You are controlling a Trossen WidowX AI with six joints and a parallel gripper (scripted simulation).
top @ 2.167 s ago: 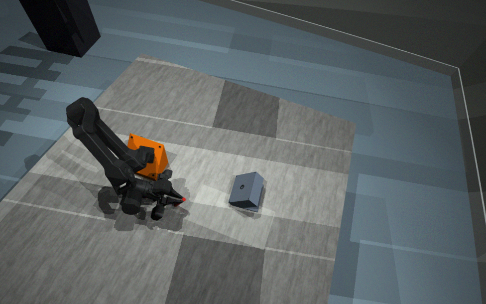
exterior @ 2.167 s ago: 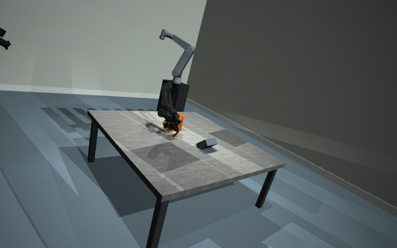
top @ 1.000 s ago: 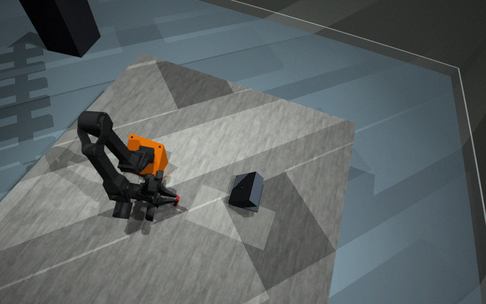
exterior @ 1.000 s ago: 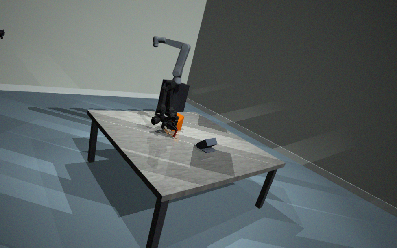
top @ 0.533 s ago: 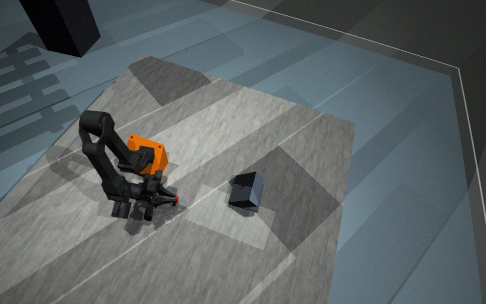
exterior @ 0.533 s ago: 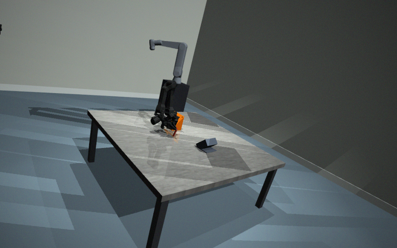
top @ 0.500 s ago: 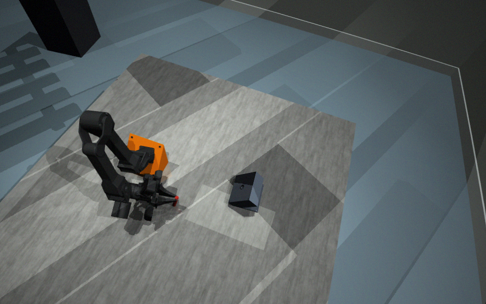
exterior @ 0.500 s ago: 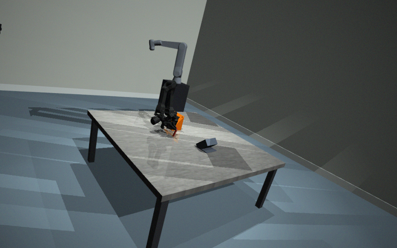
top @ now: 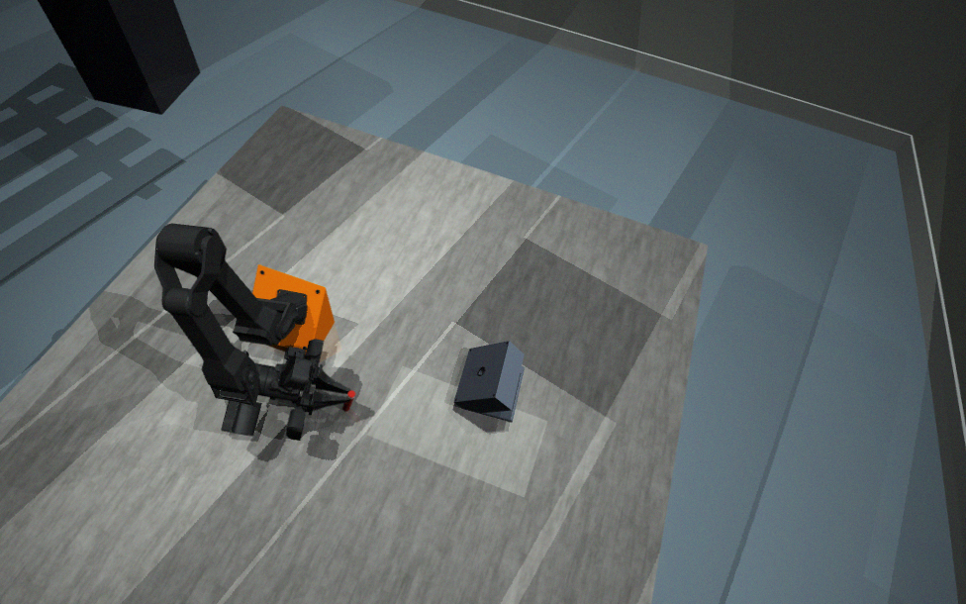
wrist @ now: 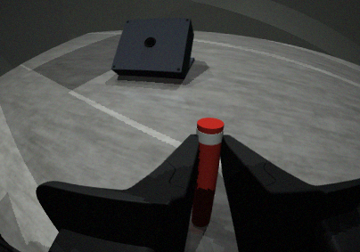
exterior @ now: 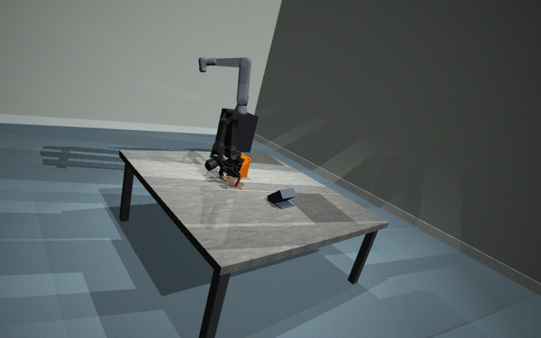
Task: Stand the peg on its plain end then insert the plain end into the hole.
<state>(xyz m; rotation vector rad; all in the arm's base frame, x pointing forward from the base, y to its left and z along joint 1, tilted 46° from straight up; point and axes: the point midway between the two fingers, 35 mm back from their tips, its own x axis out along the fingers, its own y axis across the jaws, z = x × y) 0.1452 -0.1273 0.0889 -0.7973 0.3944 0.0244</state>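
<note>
My gripper tip is now 10 mm above the red peg. Round my gripper tip: grey sloped panel 250 mm ahead, 120 mm to the left, 30 mm below.
</note>
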